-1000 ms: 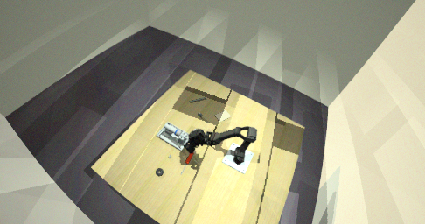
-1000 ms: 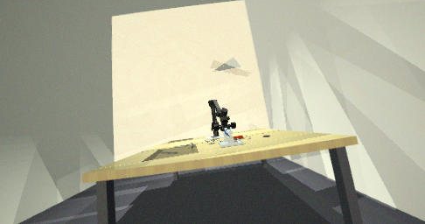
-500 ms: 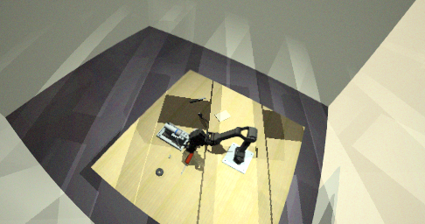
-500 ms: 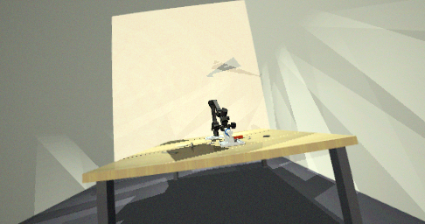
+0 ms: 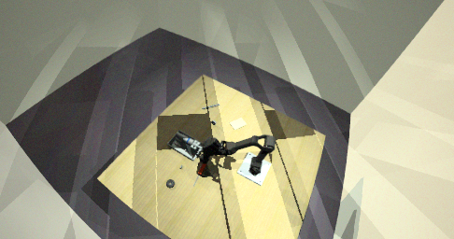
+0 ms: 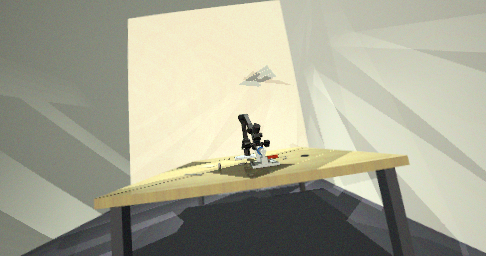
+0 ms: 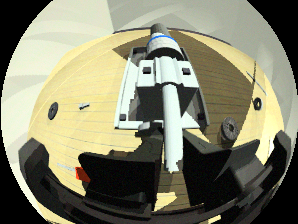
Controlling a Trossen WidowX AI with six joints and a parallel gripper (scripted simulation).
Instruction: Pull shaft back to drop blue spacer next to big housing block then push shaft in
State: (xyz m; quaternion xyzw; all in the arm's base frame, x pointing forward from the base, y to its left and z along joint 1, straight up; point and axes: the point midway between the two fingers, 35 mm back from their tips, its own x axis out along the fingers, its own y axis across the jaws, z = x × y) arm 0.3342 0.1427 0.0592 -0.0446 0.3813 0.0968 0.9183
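Now: the long pale shaft 6 cm ahead of my gripper tip, 2 cm above it and 1 cm to the left of it. Round my gripper tip: thin bar: 38 cm to the right, 25 cm ahead, 5 cm below; then blue spacer: 10 cm ahead, 2 cm to the left, 2 cm above; then paper slip: 40 cm to the right, 5 cm below, 2 cm behind.
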